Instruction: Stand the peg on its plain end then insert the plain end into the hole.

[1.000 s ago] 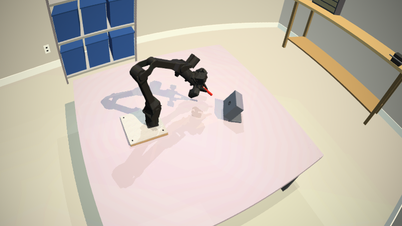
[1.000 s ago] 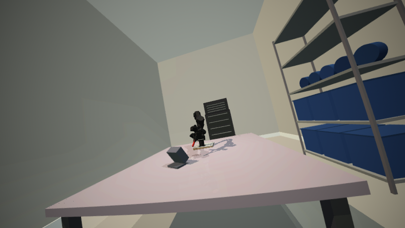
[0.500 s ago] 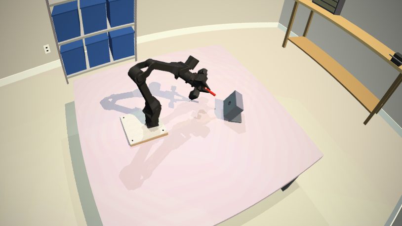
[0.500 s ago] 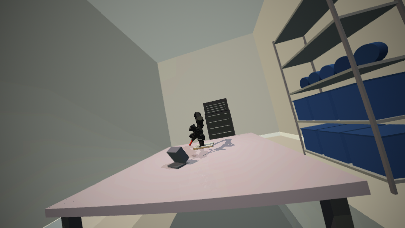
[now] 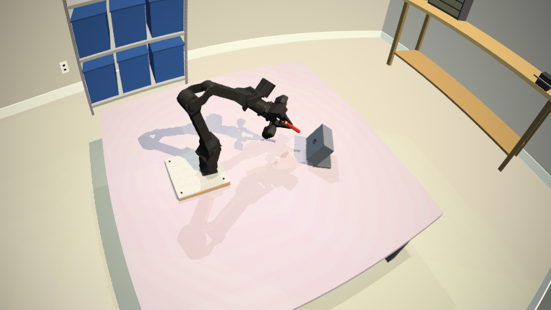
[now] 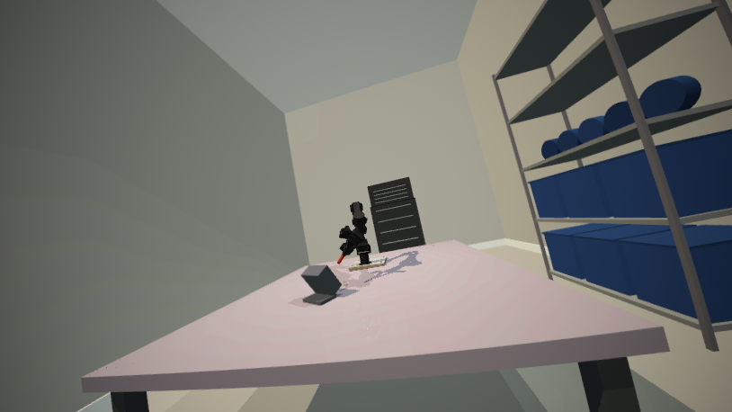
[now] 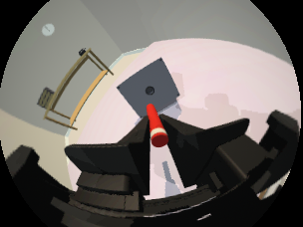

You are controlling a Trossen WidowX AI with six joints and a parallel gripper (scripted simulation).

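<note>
My gripper tip is 11 cm short of the grey sloped panel, 7 cm to the left of it and 7 cm above it. The rest, counted from my gripper tip: red peg 1 cm to the left, 1 cm behind, 1 cm above.
</note>
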